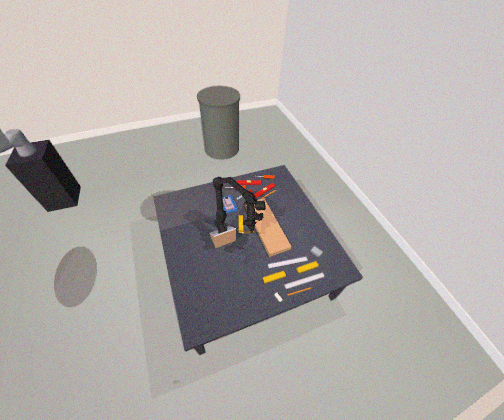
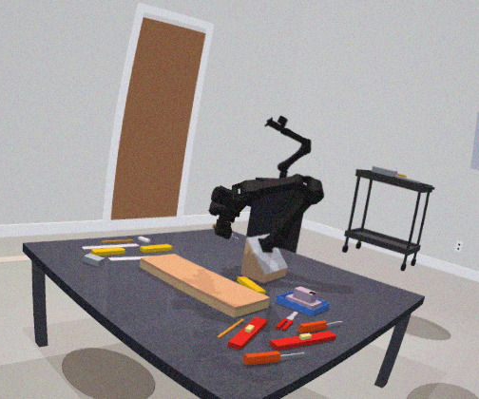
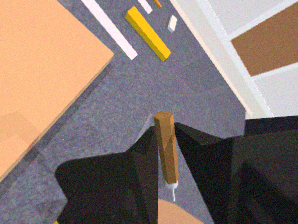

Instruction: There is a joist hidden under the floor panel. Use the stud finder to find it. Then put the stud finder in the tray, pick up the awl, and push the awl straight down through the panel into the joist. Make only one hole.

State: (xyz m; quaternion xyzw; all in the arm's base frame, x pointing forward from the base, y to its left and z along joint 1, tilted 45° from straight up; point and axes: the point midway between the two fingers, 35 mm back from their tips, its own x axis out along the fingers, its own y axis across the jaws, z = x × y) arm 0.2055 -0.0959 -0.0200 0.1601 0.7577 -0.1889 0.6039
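Now: gripper tip 50 mm past the awl, 30 mm to the right of it and 20 mm above it. From my gripper tip the other things lie so: grey block 460 mm ahead, 200 mm to the right, 170 mm below; then stud finder 70 mm behind, 460 mm to the left, 140 mm below; then blue tray 70 mm behind, 440 mm to the left, 170 mm below.
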